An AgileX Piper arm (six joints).
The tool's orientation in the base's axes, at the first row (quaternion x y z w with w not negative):
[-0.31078, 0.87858, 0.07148, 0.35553]
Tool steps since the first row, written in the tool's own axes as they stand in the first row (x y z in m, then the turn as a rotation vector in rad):
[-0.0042, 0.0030, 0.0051, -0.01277, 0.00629, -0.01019]
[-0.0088, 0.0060, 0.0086, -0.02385, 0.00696, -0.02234]
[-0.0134, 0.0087, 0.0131, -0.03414, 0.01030, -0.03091]
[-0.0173, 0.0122, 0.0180, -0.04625, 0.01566, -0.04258]
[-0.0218, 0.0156, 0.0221, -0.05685, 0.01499, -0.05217]
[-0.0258, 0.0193, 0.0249, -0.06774, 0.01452, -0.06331]
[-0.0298, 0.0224, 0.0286, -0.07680, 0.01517, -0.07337]
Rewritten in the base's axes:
[0.0035, 0.0062, -0.0012, -0.00259, 0.00780, 0.01545]
[0.0063, 0.0121, -0.0010, -0.00390, 0.00961, 0.03176]
[0.0098, 0.0181, -0.0015, -0.00517, 0.01440, 0.04464]
[0.0127, 0.0245, -0.0029, -0.00843, 0.02062, 0.06084]
[0.0156, 0.0309, -0.0032, -0.00773, 0.02202, 0.07506]
[0.0172, 0.0368, -0.0029, -0.00788, 0.02317, 0.09060]
[0.0197, 0.0425, -0.0033, -0.00908, 0.02469, 0.10402]

